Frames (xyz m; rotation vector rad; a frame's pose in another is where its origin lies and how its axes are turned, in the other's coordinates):
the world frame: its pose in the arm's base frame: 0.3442 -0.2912 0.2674 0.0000 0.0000 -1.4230
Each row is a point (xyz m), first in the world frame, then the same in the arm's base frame.
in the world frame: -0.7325 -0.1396 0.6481
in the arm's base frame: 0.0983 0.4128 0.9155
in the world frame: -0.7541 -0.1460 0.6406
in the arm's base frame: 0.0887 0.4332 0.9080
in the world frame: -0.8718 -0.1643 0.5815
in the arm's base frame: 0.0533 0.5469 0.8489
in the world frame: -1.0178 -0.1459 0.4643
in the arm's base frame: 0.0500 0.6940 0.7317
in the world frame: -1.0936 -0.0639 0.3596
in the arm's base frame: 0.1200 0.7811 0.6270
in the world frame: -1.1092 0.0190 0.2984
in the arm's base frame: 0.1997 0.8087 0.5658
